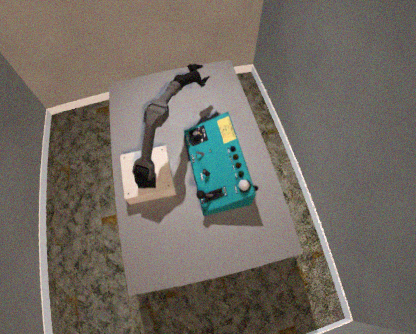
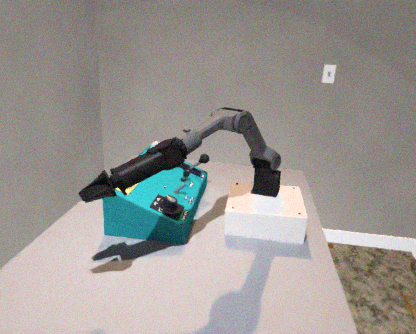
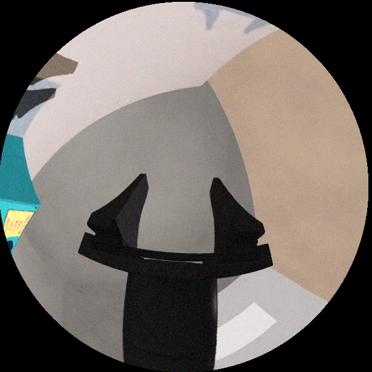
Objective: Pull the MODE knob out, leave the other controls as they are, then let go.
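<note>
The teal control box [image 1: 220, 175] [image 2: 135, 225] [image 3: 15, 170] stands on the table. Its lettering is too small to read, so I cannot tell which control is the MODE knob. A dark rotary knob [image 1: 198, 135] [image 2: 170, 203] sits on a black plate at one end. Several small dark knobs, one of them this knob [image 1: 238, 165], form a row along one side. My gripper [image 1: 201, 74] [image 2: 94, 189] [image 3: 178, 182] is open and empty, held in the air beyond the yellow-label end of the box, apart from every control.
The box also carries a yellow label [image 1: 226, 129] [image 3: 19, 222], a white round knob [image 1: 243, 185], small toggles and a black lever with a ball end [image 1: 201, 194] [image 2: 204, 158]. The arm stands on a white base block [image 2: 265, 225] beside the box. Walls surround the table [image 1: 170, 250].
</note>
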